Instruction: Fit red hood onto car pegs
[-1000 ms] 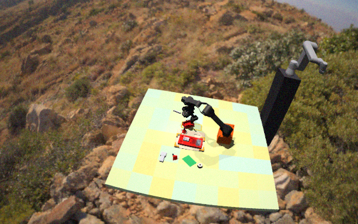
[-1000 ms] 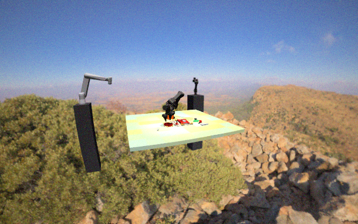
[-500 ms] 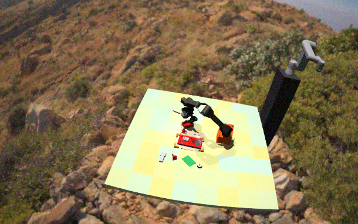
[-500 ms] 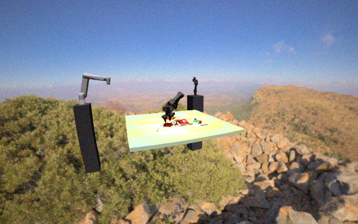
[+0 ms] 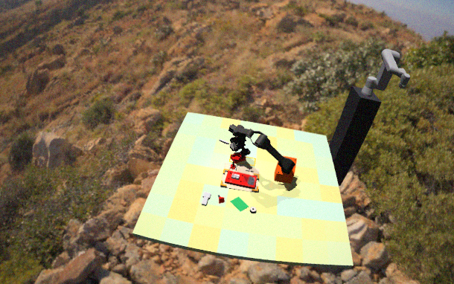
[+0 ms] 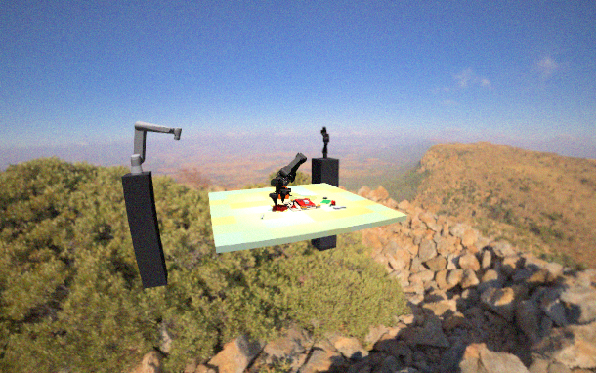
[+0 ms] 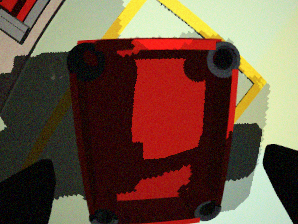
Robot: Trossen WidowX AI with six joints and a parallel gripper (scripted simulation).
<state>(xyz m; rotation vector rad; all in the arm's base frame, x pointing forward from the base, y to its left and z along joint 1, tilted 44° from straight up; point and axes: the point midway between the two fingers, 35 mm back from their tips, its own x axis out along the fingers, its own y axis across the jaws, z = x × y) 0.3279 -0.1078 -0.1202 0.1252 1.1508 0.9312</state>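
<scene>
The red hood is 3 cm below my gripper tip. Also, from my gripper tip: white piece: 18 cm ahead, 41 cm to the left, 3 cm below; then white wheel: 11 cm behind, 47 cm to the left, 3 cm below; then green flat tile: 3 cm behind, 42 cm to the left, 4 cm below.
</scene>
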